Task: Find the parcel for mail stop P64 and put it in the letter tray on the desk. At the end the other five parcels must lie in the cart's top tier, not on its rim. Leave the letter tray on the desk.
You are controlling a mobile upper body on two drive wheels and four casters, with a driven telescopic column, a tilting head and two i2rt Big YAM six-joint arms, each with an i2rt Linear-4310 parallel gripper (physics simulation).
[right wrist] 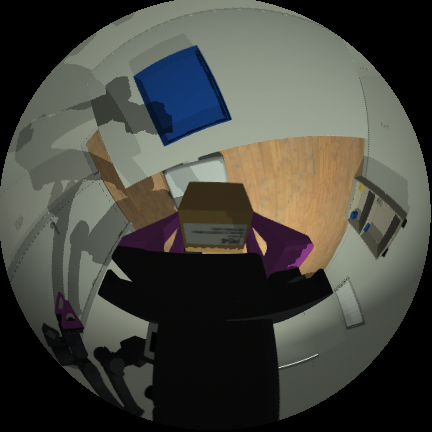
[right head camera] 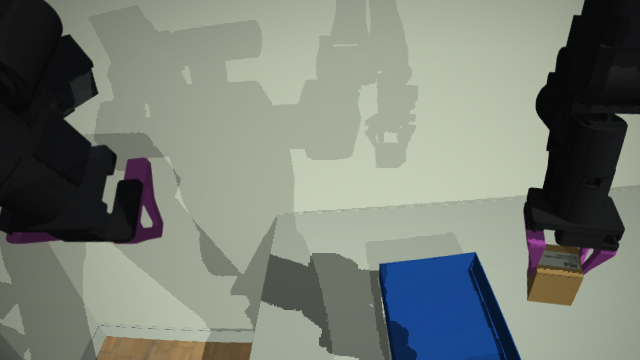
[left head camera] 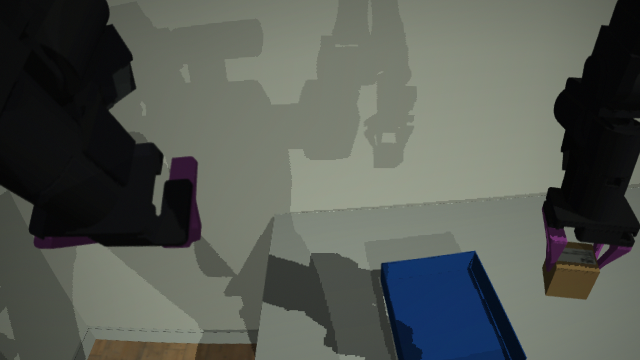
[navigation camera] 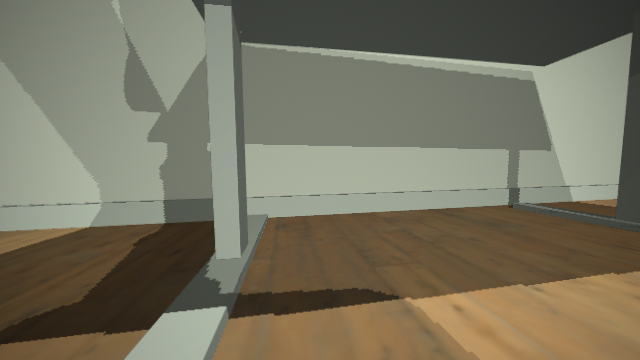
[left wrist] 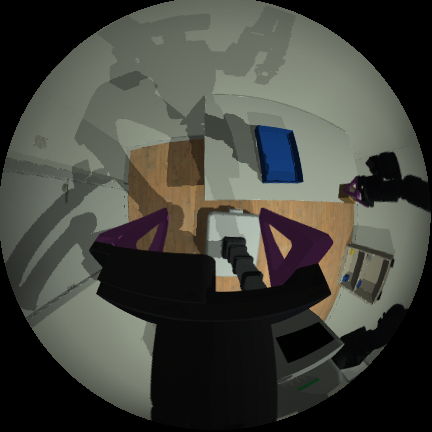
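Where they show: left gripper, fingertip midpoint: (right wrist: 62, 295) (right head camera: 118, 231) (left head camera: 150, 233) (left wrist: 213, 212); right gripper, fingertip midpoint: (right wrist: 214, 212) (right head camera: 552, 274) (left head camera: 568, 270) (left wrist: 346, 192); left arm's base at its link origin: (right wrist: 131, 353).
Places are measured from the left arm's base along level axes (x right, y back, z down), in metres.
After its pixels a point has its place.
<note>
My right gripper (left head camera: 575, 263) @[x 0.449, y -0.450, z 0.263 m] (right head camera: 559, 265) @[x 0.449, y -0.450, z 0.263 m] (left wrist: 346, 192) @[x 0.449, y -0.450, z 0.263 m] is shut on a small brown cardboard parcel (left head camera: 571, 283) @[x 0.442, y -0.424, z 0.260 m] (right head camera: 555, 289) @[x 0.444, y -0.424, z 0.261 m] (right wrist: 216, 200) @[x 0.456, y -0.472, z 0.248 m]. Its white label faces the wrist; the mail stop code is too blurred to read. The parcel hangs in the air, to the right of the blue letter tray (left head camera: 445, 305) @[x 0.387, y -0.765, z 0.691 m] (right head camera: 440, 305) @[x 0.379, y -0.772, z 0.691 m] (left wrist: 281, 155) @[x 0.409, y -0.714, z 0.691 m] (right wrist: 182, 95) @[x 0.378, y -0.699, z 0.691 m] in the head views. The tray lies on the pale desk (left head camera: 325, 232) @[x 0.066, y -1.063, z 0.693 m] (right head camera: 330, 232) @[x 0.076, y -1.063, z 0.693 m] (left wrist: 325, 150) @[x 0.872, y -0.886, z 0.693 m] (right wrist: 300, 75) @[x 0.888, y -0.771, z 0.693 m] and looks empty where visible. My left gripper (left wrist: 213, 212) @[x -0.002, y -0.361, z 0.120 m] is open and empty, left of the desk in the head views. The other parcels do not show.
A beige compartment unit (left wrist: 371, 248) @[x 2.703, y 0.104, z 0.854 m] (right wrist: 382, 192) @[x 2.700, y 0.117, z 0.875 m] with small blue and yellow things is at the right. The navigation camera shows the desk's underside, a desk leg (navigation camera: 225, 130) @[x 0.073, y -0.749, z 1.125 m] and its foot (navigation camera: 185, 325) close ahead. The pale robot base (left wrist: 217, 225) @[x 0.065, y -0.198, z 1.154 m] (right wrist: 197, 175) @[x 0.255, y -0.206, z 1.154 m] is near the desk's front edge.
</note>
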